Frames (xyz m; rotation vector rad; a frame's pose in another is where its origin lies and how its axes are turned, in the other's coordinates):
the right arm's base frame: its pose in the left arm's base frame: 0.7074 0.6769 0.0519 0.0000 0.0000 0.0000
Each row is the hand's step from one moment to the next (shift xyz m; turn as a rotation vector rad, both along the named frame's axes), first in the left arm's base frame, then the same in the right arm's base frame.
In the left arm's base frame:
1: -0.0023 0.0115 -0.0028 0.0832 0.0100 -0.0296
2: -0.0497 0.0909 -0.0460 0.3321 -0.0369 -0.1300
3: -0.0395 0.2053 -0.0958 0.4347 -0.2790 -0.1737
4: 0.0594 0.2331 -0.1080 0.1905 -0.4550 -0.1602
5: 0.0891 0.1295 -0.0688 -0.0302 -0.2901 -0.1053
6: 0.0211 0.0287 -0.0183 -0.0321 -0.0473 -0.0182
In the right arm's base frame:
1: -0.0023 0.0115 -0.0028 0.0832 0.0100 -0.0296
2: -0.0497 0.0909 -0.0460 0.3321 -0.0369 -0.1300
3: -0.0395 0.2053 -0.0958 0.4347 -0.2790 -0.1737
4: 0.0594 0.2331 -0.1080 0.1905 -0.4550 -0.1602
5: 0.0891 0.1295 -0.0688 -0.0302 -0.2901 -0.1053
6: 0.0211 0.0287 -0.0183 -0.0321 -0.0473 -0.0182

